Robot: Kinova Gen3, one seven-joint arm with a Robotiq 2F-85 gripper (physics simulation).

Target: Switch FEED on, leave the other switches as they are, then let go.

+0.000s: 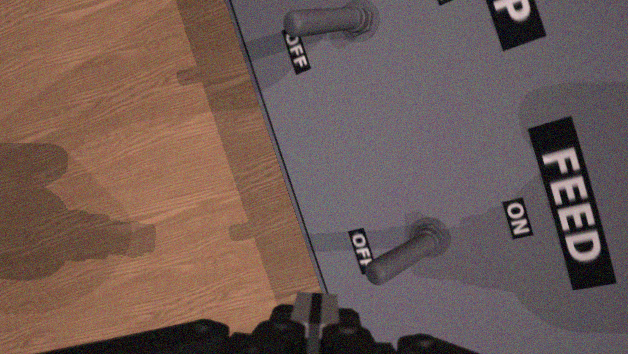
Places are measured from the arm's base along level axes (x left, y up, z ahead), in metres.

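Pixels of known places: gripper, between the fingertips: (pixel 315 321).
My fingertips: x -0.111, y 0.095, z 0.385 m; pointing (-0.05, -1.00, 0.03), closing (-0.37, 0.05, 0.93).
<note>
Behind a point stands the place of what it marks.
The FEED switch is a grey toggle lever (pixel 404 256) @[x -0.116, y 0.036, z 0.429 m] at the lower centre right. Its tip leans left to its OFF label (pixel 360 250) @[x -0.117, y -0.010, z 0.412 m], away from its ON label (pixel 518 218) @[x -0.118, y 0.033, z 0.488 m]. The black FEED nameplate (pixel 572 204) @[x -0.117, y 0.045, z 0.511 m] is at the right. My gripper (pixel 315 321) @[x -0.111, y 0.094, z 0.385 m] is shut and empty at the bottom centre, near the panel's left edge. It shows apart from the lever, to the lower left of the lever's tip.
A second toggle lever (pixel 325 21) @[x 0.000, y 0.036, z 0.428 m] at the top leans left, its tip at another OFF label (pixel 298 54) @[x -0.001, y -0.009, z 0.414 m]. Part of a nameplate ending in P (pixel 517 20) @[x -0.028, y 0.045, z 0.511 m] shows at the top right. The grey panel (pixel 400 130) @[x -0.059, y 0.011, z 0.450 m] borders a wooden table top (pixel 125 115) @[x 0.015, y -0.087, z 0.283 m] on the left. Shadows fall on both.
</note>
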